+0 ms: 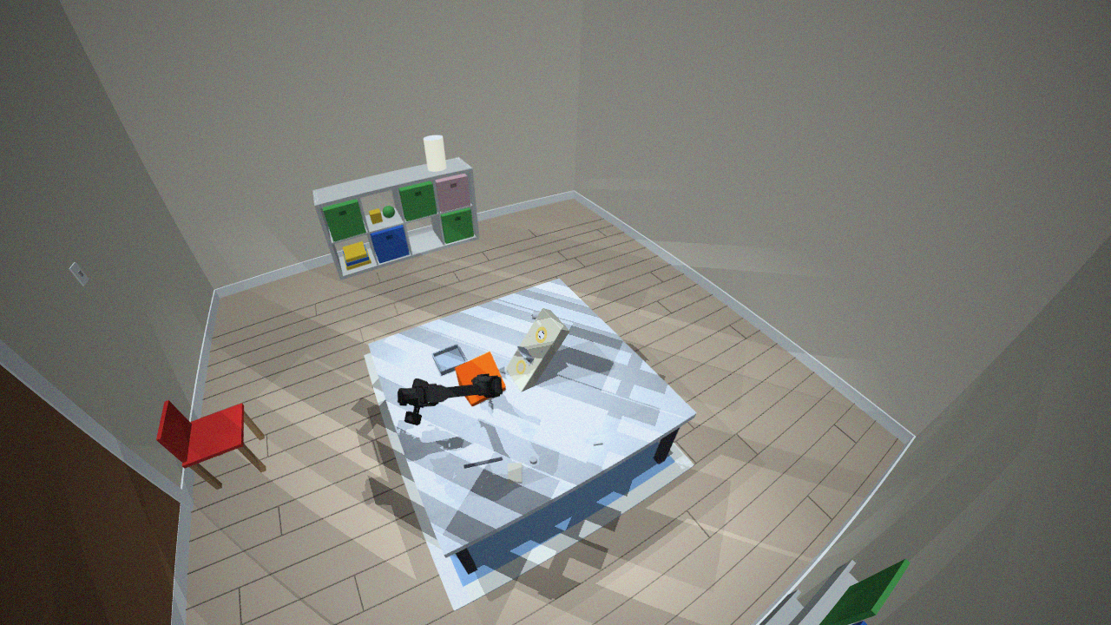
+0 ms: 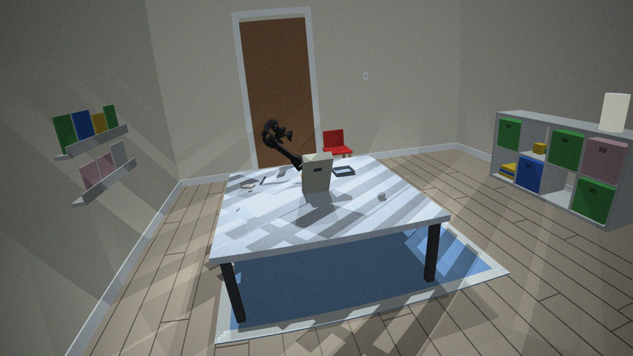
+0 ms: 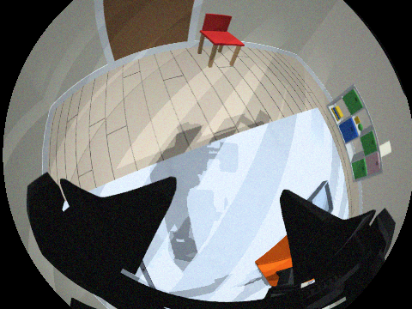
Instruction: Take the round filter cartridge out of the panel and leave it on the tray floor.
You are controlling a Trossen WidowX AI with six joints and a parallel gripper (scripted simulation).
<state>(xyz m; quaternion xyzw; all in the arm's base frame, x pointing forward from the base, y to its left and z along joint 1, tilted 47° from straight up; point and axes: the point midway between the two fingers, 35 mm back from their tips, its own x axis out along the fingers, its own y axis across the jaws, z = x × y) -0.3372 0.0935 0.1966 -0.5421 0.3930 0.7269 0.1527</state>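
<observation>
Now: the round filter cartridge 71 cm ahead of my gripper tip, 1 cm to the left of it and 1 cm below it. Also, from my gripper tip: grey tray 34 cm ahead, 35 cm to the left, 23 cm below; small pale block 24 cm ahead, 40 cm to the right, 23 cm below; service panel 67 cm ahead, 2 cm to the left, 8 cm below.
</observation>
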